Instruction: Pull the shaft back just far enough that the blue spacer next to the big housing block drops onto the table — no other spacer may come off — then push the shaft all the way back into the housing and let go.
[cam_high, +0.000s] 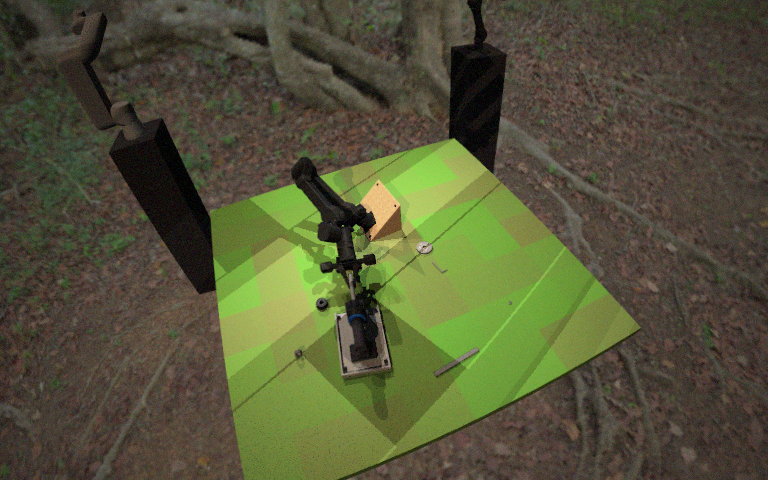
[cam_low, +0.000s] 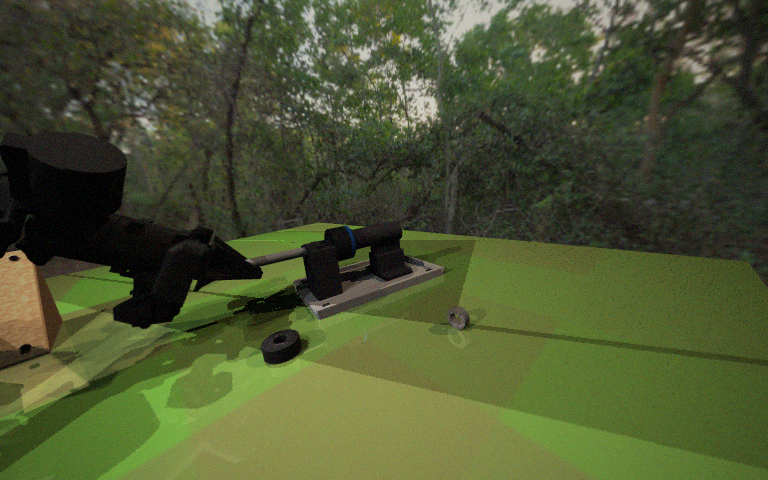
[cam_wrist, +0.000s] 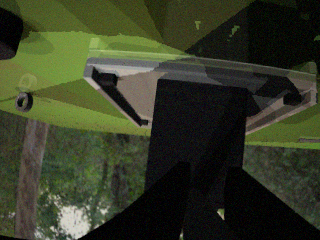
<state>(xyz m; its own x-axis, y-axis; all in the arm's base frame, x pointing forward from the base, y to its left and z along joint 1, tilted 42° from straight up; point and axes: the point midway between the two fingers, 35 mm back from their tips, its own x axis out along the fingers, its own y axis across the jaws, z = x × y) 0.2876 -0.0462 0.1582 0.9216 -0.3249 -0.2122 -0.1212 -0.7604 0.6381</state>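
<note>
Now: gripper tip 50 mm short of the grey shaft, 20 mm below it and 10 mm to the left of it. The rest, counted from my gripper tip: black ring (110 mm to the right, 50 mm below, 10 mm behind); then blue spacer (140 mm ahead, 20 mm to the right, 20 mm above).
</note>
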